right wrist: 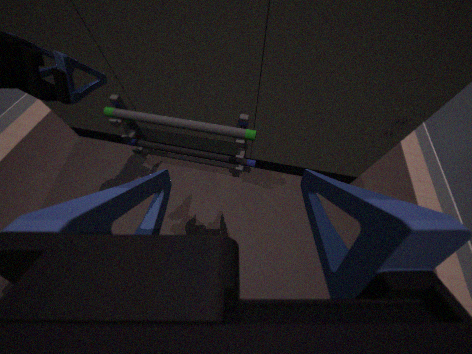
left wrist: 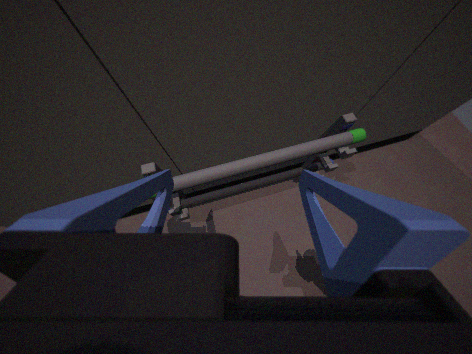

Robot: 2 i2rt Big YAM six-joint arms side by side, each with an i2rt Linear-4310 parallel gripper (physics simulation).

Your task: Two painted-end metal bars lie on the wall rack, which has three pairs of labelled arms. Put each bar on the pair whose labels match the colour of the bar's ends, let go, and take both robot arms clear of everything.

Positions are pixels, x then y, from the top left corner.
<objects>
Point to a wall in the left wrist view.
At 213, 89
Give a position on a pale grey bar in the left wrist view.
214, 173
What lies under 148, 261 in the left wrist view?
The left gripper.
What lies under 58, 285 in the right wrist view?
The right gripper.
</objects>
